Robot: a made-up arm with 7 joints. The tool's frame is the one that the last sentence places.
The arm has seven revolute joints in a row. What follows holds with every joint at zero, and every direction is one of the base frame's.
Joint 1 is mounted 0.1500 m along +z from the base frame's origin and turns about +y.
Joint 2 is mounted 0.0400 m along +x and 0.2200 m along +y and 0.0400 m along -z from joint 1 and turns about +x.
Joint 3 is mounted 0.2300 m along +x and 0.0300 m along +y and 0.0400 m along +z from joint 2 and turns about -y.
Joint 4 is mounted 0.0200 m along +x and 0.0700 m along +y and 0.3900 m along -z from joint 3 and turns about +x.
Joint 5 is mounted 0.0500 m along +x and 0.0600 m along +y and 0.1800 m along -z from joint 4 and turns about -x.
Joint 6 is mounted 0.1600 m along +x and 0.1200 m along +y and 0.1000 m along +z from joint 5 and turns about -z.
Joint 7 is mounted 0.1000 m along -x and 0.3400 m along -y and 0.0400 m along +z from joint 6 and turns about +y.
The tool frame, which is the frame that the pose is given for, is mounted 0.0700 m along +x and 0.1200 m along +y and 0.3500 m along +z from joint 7; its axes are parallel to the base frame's.
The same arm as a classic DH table. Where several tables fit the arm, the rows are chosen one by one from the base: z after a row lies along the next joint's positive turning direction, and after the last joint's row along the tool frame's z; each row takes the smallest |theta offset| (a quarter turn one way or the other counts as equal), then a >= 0, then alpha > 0; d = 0 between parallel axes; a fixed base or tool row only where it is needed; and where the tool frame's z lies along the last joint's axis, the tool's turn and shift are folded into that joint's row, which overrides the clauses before.
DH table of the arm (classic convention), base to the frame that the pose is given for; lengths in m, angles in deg. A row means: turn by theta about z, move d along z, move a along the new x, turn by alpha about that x. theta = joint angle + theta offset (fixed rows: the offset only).
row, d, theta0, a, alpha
base (fixed), 0.15, 0, 0, -90
joint 1, 0.22, 90, 0.04, 90
joint 2, 0.27, 0, -0.04, 90
joint 3, -0.1, 0, 0.39, -90
joint 4, 0, 18.43, 0.1897, 180
joint 5, -0.23, -71.57, 0.12, -90
joint 6, -0.14, -90, 0.1, -90
joint 7, -0.22, 0, -0.07, -90
tool (fixed), 0.35, 180, 0, 0

